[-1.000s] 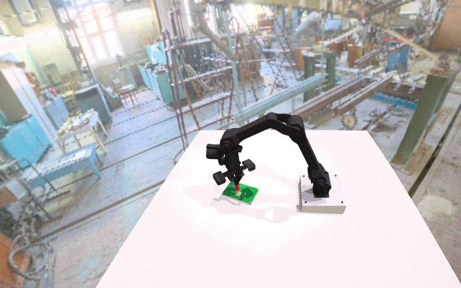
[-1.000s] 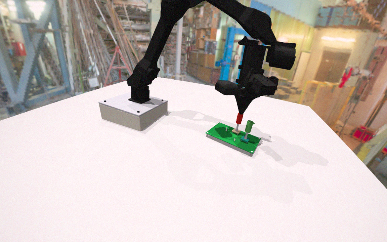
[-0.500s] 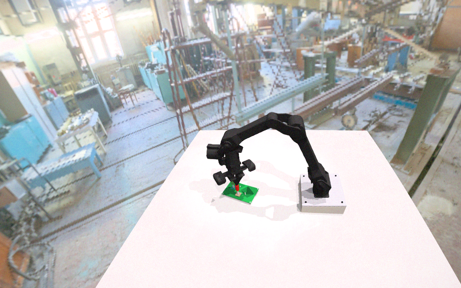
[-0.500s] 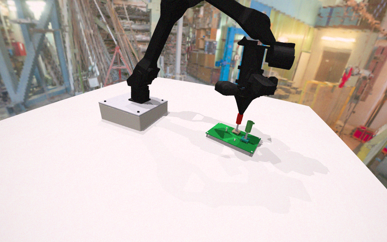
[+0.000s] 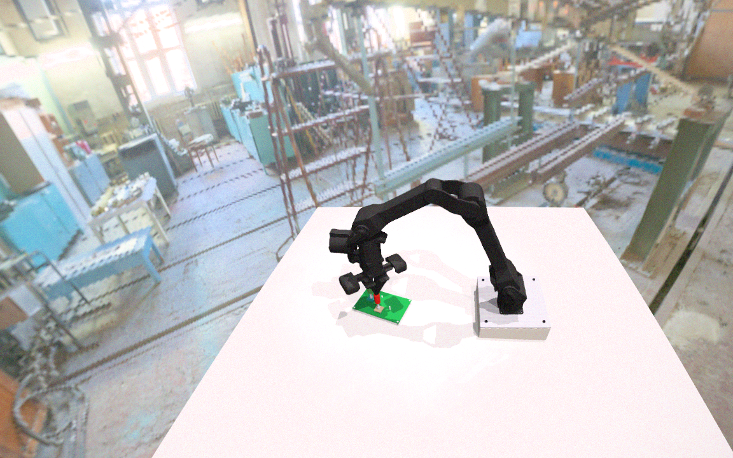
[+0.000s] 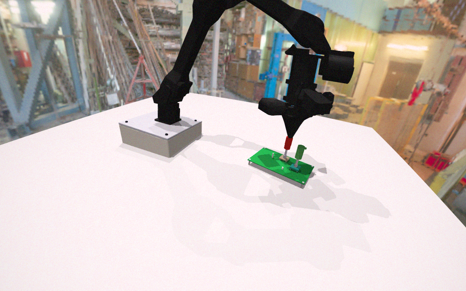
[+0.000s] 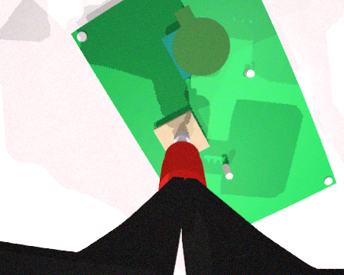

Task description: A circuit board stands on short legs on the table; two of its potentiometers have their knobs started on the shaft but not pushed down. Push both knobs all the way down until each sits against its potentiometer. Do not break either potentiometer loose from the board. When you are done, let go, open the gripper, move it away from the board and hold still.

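Right now my gripper tip is 30 mm short of the green knob, 40 mm to the left of it and 10 mm above it. From my gripper tip the other things lie so: red knob: 20 mm below.
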